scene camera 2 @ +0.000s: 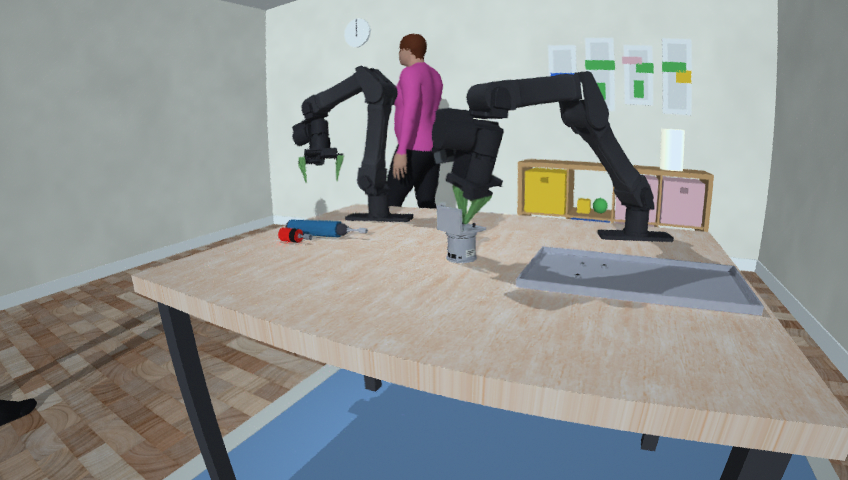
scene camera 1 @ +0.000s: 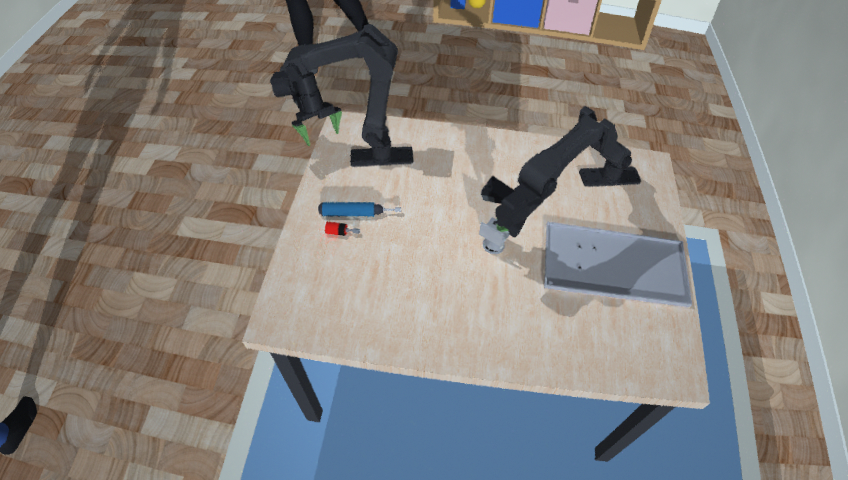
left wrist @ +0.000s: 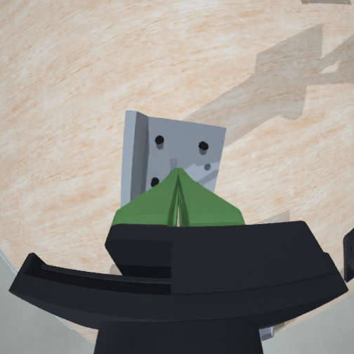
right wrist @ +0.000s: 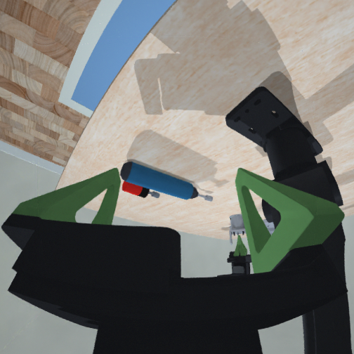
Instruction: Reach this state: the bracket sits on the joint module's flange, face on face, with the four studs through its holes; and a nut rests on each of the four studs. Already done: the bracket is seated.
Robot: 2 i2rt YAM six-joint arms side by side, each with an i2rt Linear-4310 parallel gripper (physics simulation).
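Frame: origin at the left arm's base, x ahead, y left, z up, level; millimetres.
Seen in the pictures: left gripper, fingertip midpoint: [scene camera 2: 463, 222] [scene camera 1: 499, 229]; right gripper, fingertip midpoint: [scene camera 2: 321, 182] [scene camera 1: 323, 139]; left arm's base, origin of the base link: [scene camera 2: 635, 237] [scene camera 1: 609, 177]; right arm's base, origin of the base link: [scene camera 2: 379, 218] [scene camera 1: 381, 157].
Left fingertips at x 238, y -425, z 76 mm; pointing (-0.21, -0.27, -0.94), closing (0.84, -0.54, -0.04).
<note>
Offsets run from my left fingertips to a thing's middle.
The grey bracket @[dx -4, dy -5, dz +6 mm] [scene camera 1: 491, 230] [scene camera 2: 450, 219] [left wrist: 182, 129] sits on the joint module @[dx -4, dy -5, dz -39 mm] [scene camera 2: 461, 246], its side plate upright. Dark stud ends show at three holes in the left wrist view; the fourth is hidden behind the fingers. I cannot tell whether any stud carries a nut. Three small nuts @[dx +37, dy +284, dz -69 mm] [scene camera 1: 593, 247] [scene camera 2: 604, 265] lie apart in the grey tray @[dx +96, dy +339, dz -68 mm] [scene camera 1: 654, 285] [scene camera 2: 684, 297]. My left gripper [scene camera 2: 465, 221] [left wrist: 177, 174] is shut and empty, its tips low over the bracket's flat plate. My right gripper [scene camera 1: 323, 137] [scene camera 2: 321, 180] [right wrist: 177, 174] is open and empty, high beyond the table's far left corner.
A blue screwdriver-like tool @[dx -149, dy -376, dz -56 mm] [scene camera 1: 348, 209] [scene camera 2: 315, 228] [right wrist: 160, 181] and a shorter red one @[dx -83, dy -426, dz -59 mm] [scene camera 1: 335, 228] [scene camera 2: 290, 234] [right wrist: 134, 189] lie side by side at the table's left. The tray stands right of the module. A person [scene camera 2: 417, 107] stands behind the table.
</note>
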